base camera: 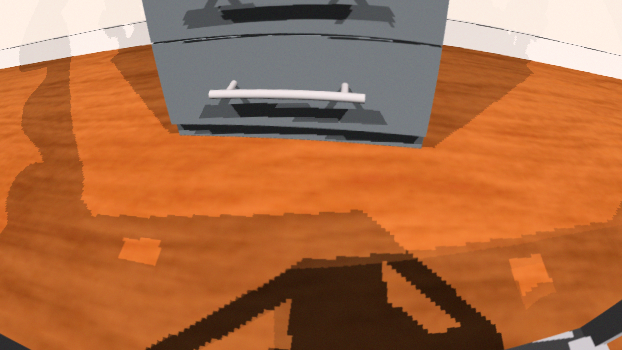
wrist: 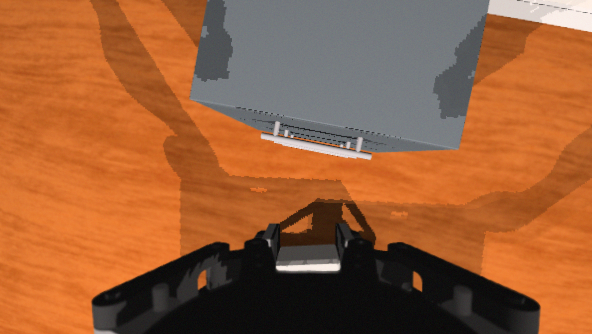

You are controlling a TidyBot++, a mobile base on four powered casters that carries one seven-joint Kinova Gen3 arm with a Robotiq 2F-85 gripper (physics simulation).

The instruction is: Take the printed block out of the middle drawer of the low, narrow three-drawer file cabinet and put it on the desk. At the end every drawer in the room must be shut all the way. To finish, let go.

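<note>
My gripper is shut on the printed block, which shows as a grey face with a pale lower edge between the two fingers. The grey file cabinet stands in front of me. In the base view its lowest drawer front, with a pale bar handle, and the lower part of the front above look flush. In the wrist view I see its top from above, and the handles lie nearly in line along its front. My gripper is in front of the cabinet, apart from it. The desk does not show.
The wooden floor lies in front of and beside the cabinet, with shadows of the robot across it. A pale wall with a white baseboard runs behind the cabinet. Dark and grey robot parts show at the base view's lower corners.
</note>
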